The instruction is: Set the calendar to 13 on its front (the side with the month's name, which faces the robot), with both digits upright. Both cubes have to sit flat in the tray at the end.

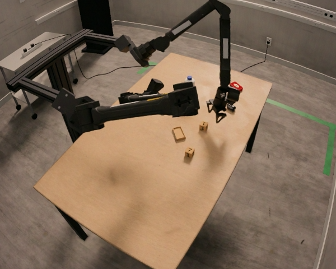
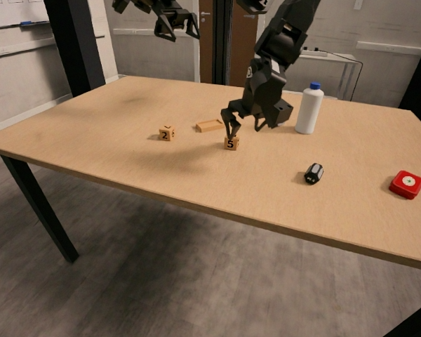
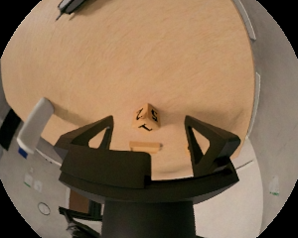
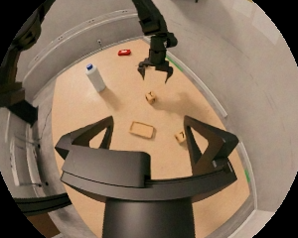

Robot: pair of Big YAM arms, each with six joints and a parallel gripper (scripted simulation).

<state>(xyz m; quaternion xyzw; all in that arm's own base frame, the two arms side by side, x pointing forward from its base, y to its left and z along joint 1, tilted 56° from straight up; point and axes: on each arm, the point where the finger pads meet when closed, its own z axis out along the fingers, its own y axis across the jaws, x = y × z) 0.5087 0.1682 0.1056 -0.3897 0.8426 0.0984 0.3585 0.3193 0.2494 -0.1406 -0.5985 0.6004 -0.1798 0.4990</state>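
Now: the wooden cube 250 mm to the right of my left hand, 60 mm below it and 50 mm behind it. From my left hand the other things lie so: wooden digit cube: 60 mm below, 50 mm behind, 40 mm to the right; black object: 200 mm to the left, 60 mm below, 60 mm ahead; wooden tray: 160 mm behind, 130 mm to the right, 70 mm below.
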